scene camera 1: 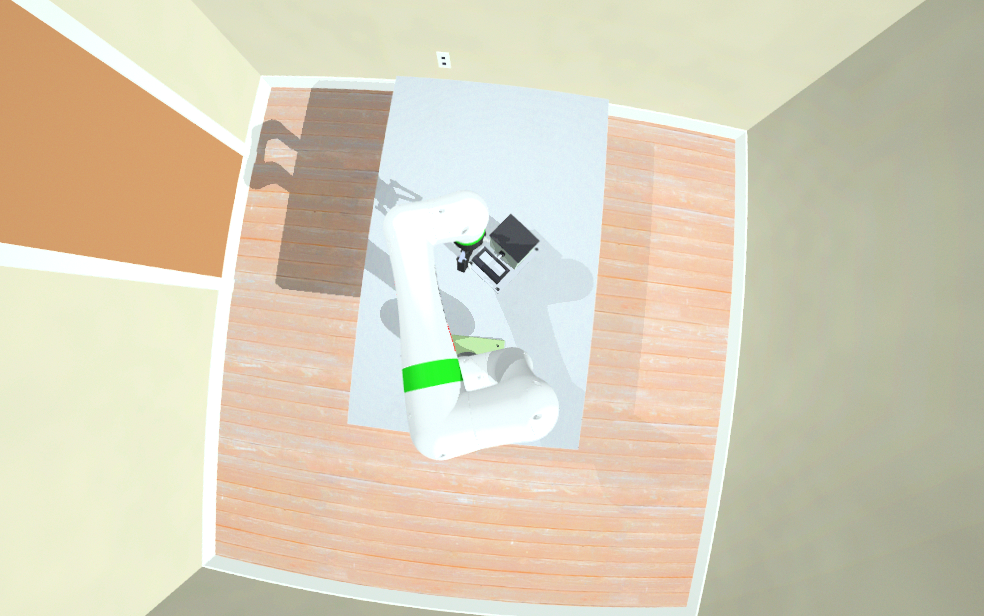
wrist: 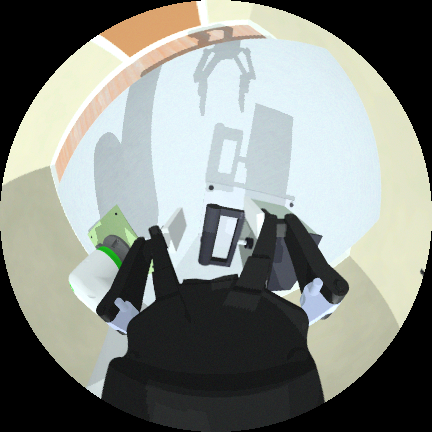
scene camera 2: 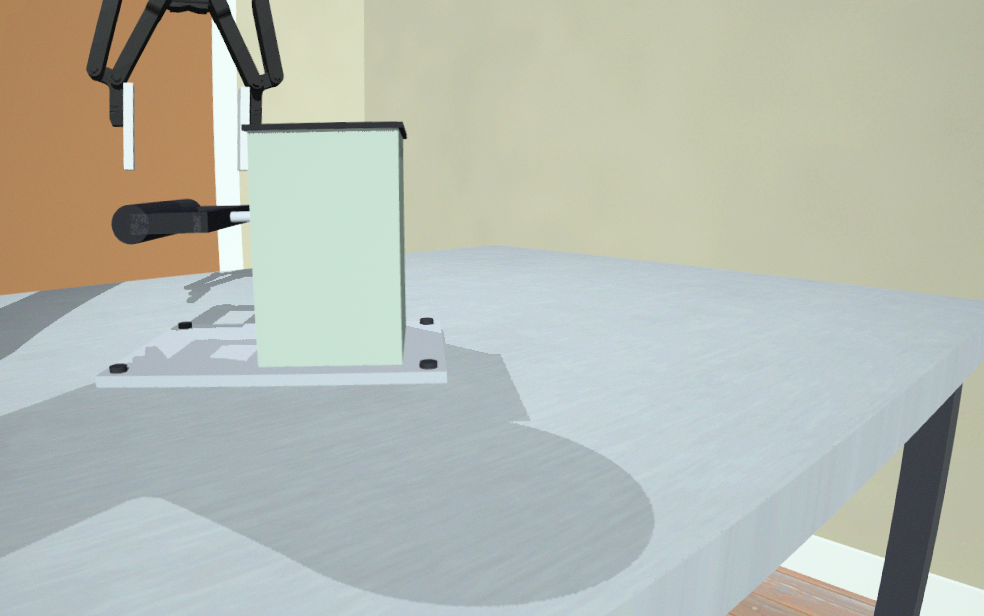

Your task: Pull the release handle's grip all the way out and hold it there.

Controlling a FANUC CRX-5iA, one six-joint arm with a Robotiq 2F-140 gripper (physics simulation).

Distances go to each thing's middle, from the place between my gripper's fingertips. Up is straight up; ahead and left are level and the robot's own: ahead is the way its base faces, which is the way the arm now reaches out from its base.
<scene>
My hand is 140 mm above the bolted base plate (scene camera 1: 500,286), 100 mm to the left of it and 60 mm short of it.
</scene>
